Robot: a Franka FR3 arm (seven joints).
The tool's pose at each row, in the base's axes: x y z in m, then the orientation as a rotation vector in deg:
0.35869 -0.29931 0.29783 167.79 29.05 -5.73
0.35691 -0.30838 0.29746 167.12 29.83 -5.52
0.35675 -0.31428 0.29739 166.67 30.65 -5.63
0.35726 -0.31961 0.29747 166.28 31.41 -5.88
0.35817 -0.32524 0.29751 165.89 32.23 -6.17
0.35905 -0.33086 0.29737 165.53 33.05 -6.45
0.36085 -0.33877 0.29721 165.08 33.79 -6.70
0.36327 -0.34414 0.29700 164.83 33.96 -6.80
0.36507 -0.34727 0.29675 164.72 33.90 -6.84
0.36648 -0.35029 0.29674 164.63 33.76 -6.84
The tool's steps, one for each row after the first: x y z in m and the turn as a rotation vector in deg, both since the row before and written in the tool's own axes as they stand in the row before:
-0.00461 0.00776 0.00203 -0.57 0.08 -0.56
-0.00213 0.00538 0.00116 -0.30 -0.08 -0.59
-0.00138 0.00509 0.00092 -0.23 -0.17 -0.56
-0.00116 0.00549 0.00103 -0.21 -0.19 -0.60
-0.00121 0.00542 0.00123 -0.18 -0.17 -0.60
-0.00127 0.00783 0.00170 -0.28 -0.18 -0.55
0.00020 0.00576 0.00123 -0.20 -0.10 -0.14
0.00048 0.00349 0.00084 -0.11 -0.06 0.03
0.00014 0.00327 0.00060 -0.11 -0.03 0.08

